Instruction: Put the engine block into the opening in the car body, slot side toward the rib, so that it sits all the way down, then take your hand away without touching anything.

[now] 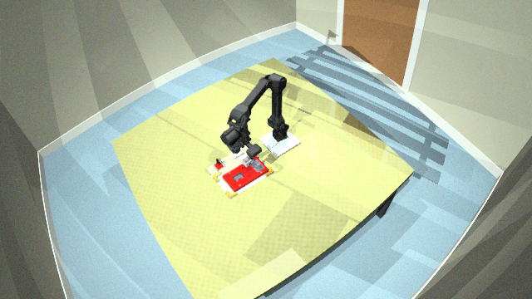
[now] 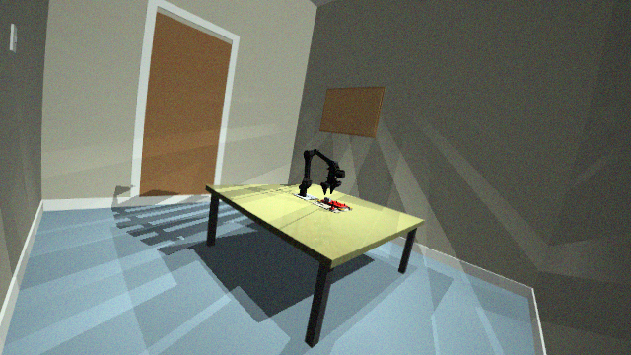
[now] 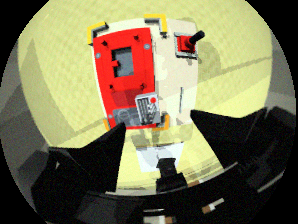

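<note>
Now: gripper tip 10 mm to the right of the grey engine block and 50 mm above it.
</note>
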